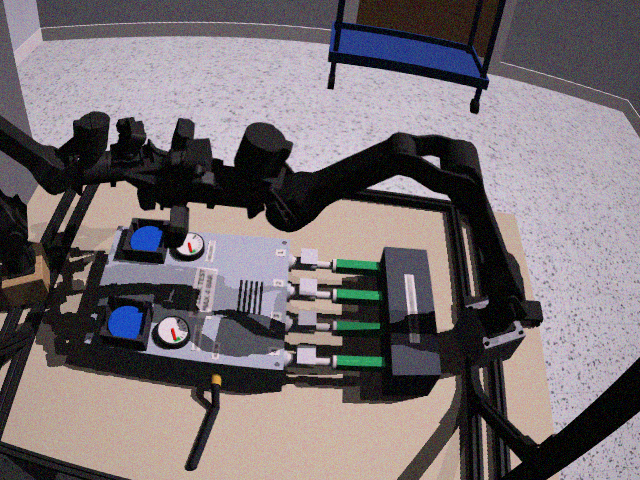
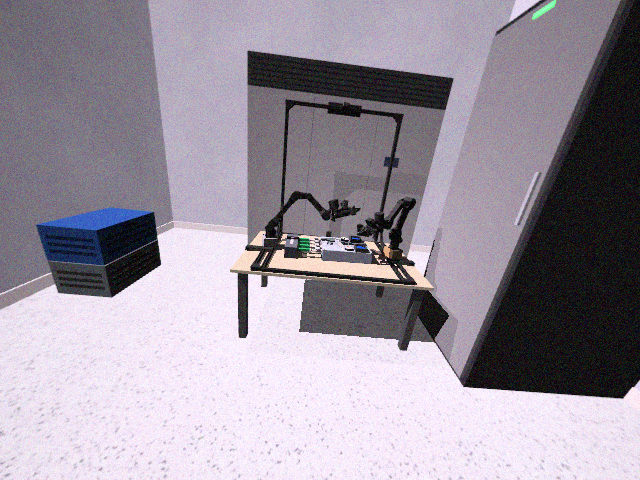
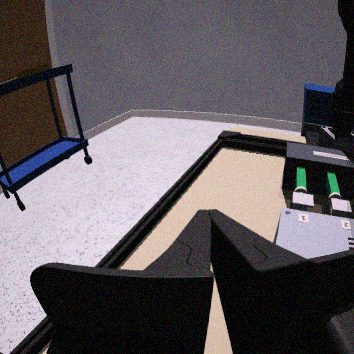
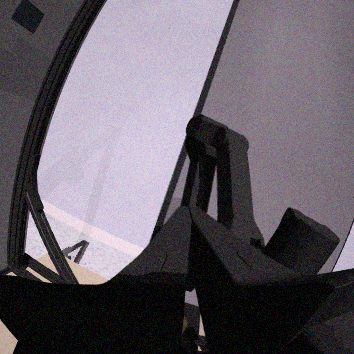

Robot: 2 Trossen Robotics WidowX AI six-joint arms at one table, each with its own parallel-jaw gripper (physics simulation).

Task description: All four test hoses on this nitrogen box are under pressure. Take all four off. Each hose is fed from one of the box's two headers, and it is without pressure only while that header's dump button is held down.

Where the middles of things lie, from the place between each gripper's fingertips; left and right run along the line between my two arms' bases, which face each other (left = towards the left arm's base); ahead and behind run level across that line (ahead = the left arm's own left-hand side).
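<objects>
My right gripper is 40 mm short of the dark block (image 1: pixel 411 343), 470 mm to the left of it and 310 mm above it.
From my left hand, the block is 16 cm behind, 43 cm to the right and 18 cm below.
</objects>
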